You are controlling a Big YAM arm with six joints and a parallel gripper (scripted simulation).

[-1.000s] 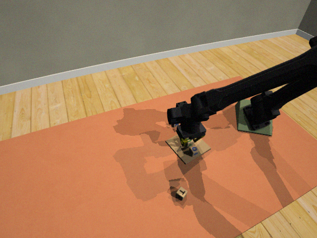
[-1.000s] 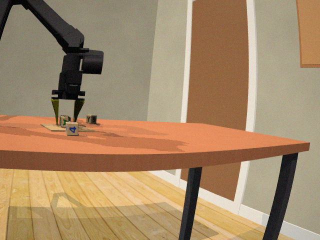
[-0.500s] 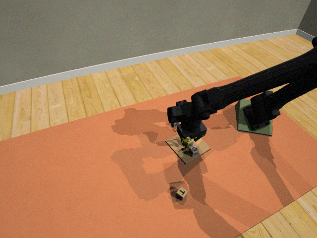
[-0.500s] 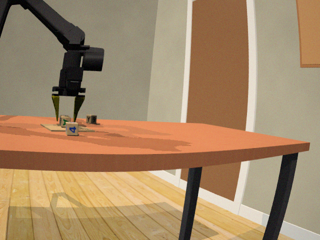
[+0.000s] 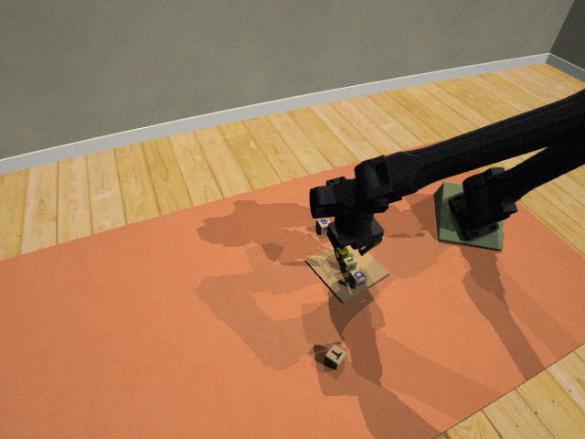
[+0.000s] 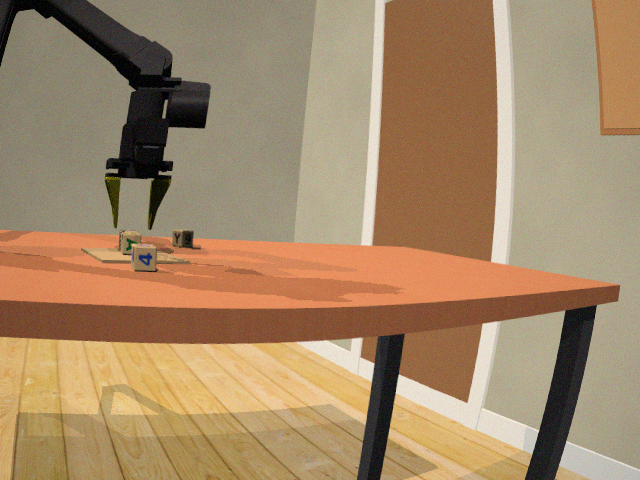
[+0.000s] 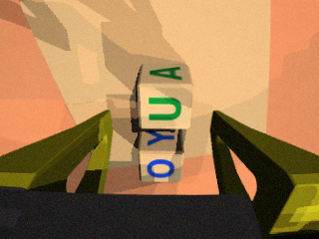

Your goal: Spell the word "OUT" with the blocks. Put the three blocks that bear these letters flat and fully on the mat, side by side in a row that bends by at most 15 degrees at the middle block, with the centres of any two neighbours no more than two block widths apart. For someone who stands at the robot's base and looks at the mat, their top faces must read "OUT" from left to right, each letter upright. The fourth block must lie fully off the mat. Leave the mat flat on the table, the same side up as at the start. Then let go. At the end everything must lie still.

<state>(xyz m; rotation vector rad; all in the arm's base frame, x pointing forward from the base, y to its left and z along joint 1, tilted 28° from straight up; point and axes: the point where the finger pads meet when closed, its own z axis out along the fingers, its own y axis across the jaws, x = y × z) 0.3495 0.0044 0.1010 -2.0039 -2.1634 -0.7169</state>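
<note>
The tan mat lies 5 cm below my hand. From my hand the other things lie so: O block (1 cm behind, 4 cm to the left, 3 cm below); then wooden block (2 cm ahead, 13 cm to the right, 3 cm below).
</note>
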